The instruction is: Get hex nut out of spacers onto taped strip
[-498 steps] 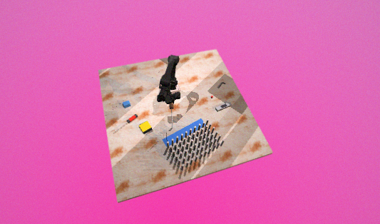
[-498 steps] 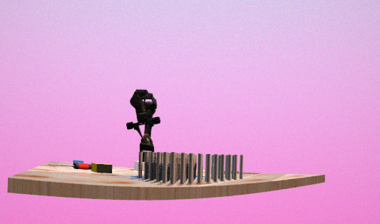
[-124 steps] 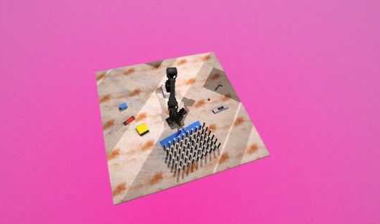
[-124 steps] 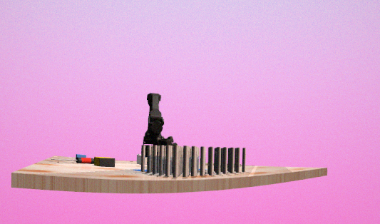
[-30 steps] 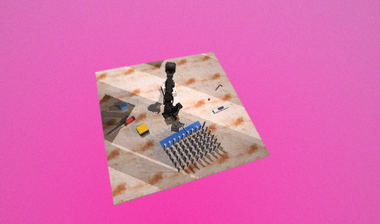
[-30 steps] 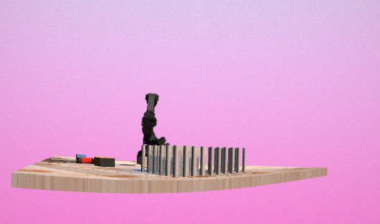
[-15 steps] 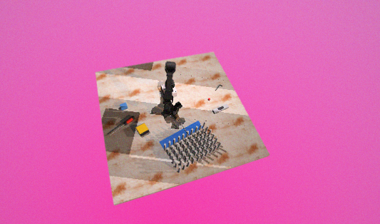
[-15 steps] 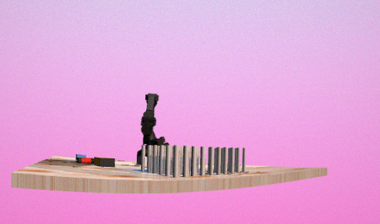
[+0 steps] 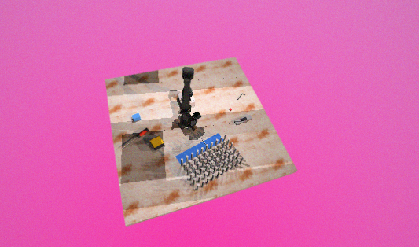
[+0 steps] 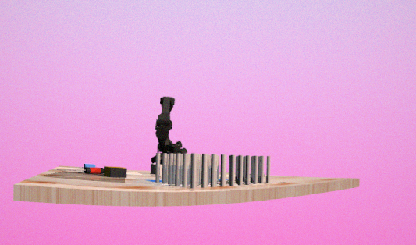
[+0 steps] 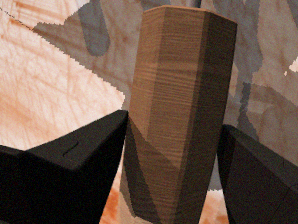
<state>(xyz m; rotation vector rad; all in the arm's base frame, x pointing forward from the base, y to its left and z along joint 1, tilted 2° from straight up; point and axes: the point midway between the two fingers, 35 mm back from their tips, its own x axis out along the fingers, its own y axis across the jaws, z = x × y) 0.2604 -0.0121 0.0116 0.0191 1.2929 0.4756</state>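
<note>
Now: the brown-handled tool 10 cm ahead of my gripper tip and 3 cm to the left of it. The rest, counted from my gripper tip: red piece (12 cm behind, 36 cm to the left, 2 cm below); then yellow block (9 cm ahead, 30 cm to the right, 1 cm below); then blue taped strip (19 cm ahead, 2 cm to the left, 3 cm below).
</note>
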